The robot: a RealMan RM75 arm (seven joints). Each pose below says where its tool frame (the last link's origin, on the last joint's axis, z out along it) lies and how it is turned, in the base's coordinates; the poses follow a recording.
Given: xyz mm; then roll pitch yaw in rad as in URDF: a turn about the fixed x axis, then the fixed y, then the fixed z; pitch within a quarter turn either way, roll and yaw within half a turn.
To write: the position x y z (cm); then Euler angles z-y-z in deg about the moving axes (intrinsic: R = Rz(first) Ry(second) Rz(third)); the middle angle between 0 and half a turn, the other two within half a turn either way. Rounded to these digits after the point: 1 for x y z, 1 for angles.
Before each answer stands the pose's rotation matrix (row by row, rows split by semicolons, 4 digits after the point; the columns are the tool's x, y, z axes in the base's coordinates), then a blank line. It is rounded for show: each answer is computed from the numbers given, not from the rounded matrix.
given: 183 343 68 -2.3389 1.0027 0.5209
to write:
0.4667 -0.1801 -0.8659; 0.2678 -0.9043 0.3324; -0.8429 -0.3870 -0.3738

18.3 34.3 6.8 159.0 112.0 -24.7
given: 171 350 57 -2.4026 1.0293 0.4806
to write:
0.4570 -0.1701 -0.8730; 0.2383 -0.9223 0.3044; -0.8569 -0.3472 -0.3810

17.1 35.0 5.7 160.8 112.4 -22.1
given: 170 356 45 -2.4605 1.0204 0.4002
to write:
0.4817 -0.1916 -0.8551; 0.2038 -0.9246 0.3219; -0.8523 -0.3293 -0.4063

17.0 35.6 4.5 159.4 114.0 -21.1
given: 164 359 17 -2.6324 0.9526 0.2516
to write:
0.5613 -0.1674 -0.8105; 0.1443 -0.9445 0.2950; -0.8149 -0.2825 -0.5060

16.4 35.9 1.7 160.0 120.4 -19.1
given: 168 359 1 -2.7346 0.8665 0.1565
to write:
0.6396 -0.1548 -0.7530; 0.1009 -0.9541 0.2819; -0.7621 -0.2563 -0.5946

16.8 35.9 0.1 159.5 126.5 -18.6
